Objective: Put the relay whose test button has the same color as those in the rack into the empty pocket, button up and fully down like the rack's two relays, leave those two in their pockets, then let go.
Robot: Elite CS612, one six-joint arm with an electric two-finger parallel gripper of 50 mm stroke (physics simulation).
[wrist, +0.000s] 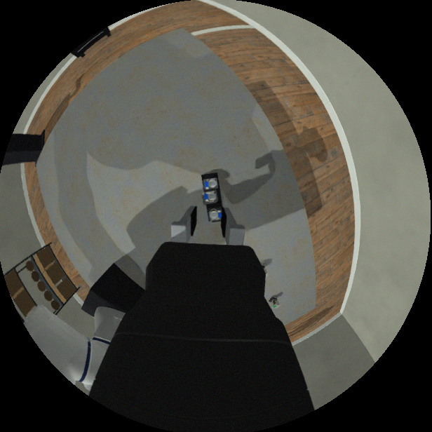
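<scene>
The black rack (214,204) stands near the middle of the wrist view, with a relay in each of its three pockets. The far relay (211,183) and the middle relay (210,196) show blue test buttons at their left sides. The near relay (215,215) shows a blue button at its right side. All three show their button side up; how deep each sits is too small to tell. My gripper (208,215) is open and empty above the rack's near end, its fingers apart on either side of the near relay in the view. The middle relay is beyond the fingertips, clear of them.
A small relay with a green spot (274,302) lies on the grey table (150,115) at the lower right. Another small object (265,270) is partly hidden by the gripper body. A shelf unit stands at lower left, beside part of the white arm (65,345).
</scene>
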